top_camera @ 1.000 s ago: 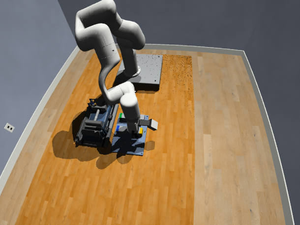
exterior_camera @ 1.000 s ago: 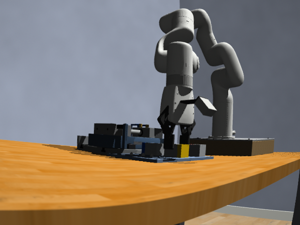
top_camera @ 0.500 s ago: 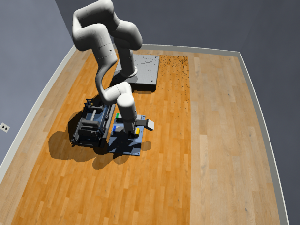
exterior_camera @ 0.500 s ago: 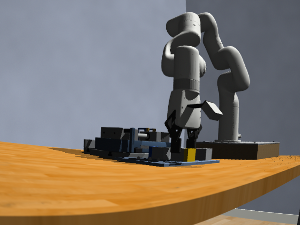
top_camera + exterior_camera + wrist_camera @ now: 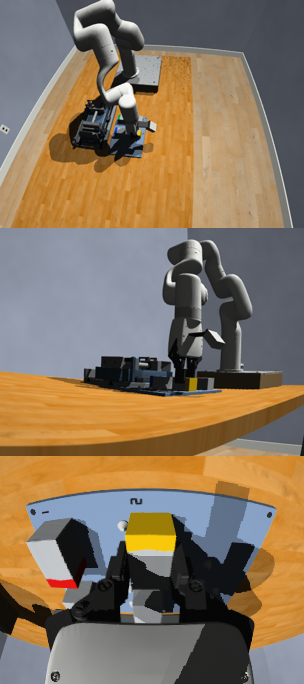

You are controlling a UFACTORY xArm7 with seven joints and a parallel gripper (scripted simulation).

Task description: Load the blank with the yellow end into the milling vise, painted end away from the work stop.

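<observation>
My hand is 2 cm above the yellow-ended blank. The rest, counted from my hand: infeed plate: 4 cm to the right, 4 cm below, 1 cm ahead; blue-ended blank: 9 cm to the right, 2 cm below, 1 cm ahead; red-ended blank: 9 cm behind, 2 cm below, 1 cm to the right.
</observation>
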